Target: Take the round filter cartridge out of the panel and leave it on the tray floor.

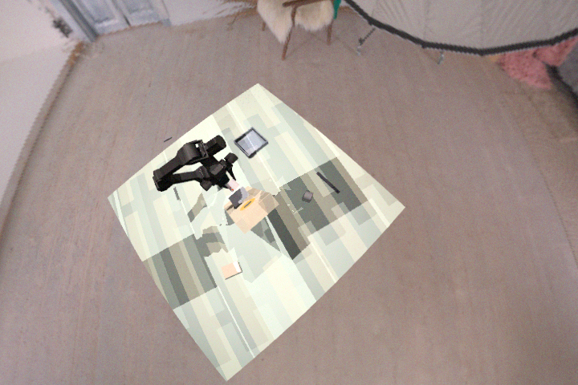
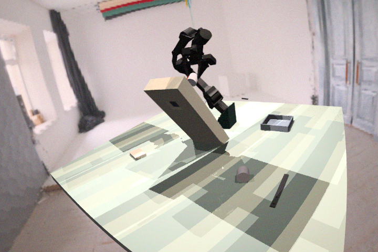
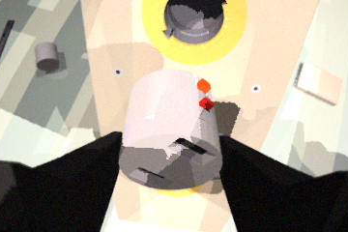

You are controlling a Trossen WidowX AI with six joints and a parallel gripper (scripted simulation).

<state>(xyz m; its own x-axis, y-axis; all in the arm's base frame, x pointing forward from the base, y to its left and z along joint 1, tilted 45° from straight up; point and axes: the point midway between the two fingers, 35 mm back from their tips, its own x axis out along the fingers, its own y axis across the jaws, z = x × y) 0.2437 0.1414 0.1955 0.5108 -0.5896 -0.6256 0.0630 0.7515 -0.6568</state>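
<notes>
My gripper tip is now 330 mm to the right of the grey tray, 310 mm above it and 260 mm past it. From my gripper tip the other things lie so: small tan block: 310 mm below, 300 mm to the right, 160 mm ahead; then round filter cartridge: right at my gripper tip.
</notes>
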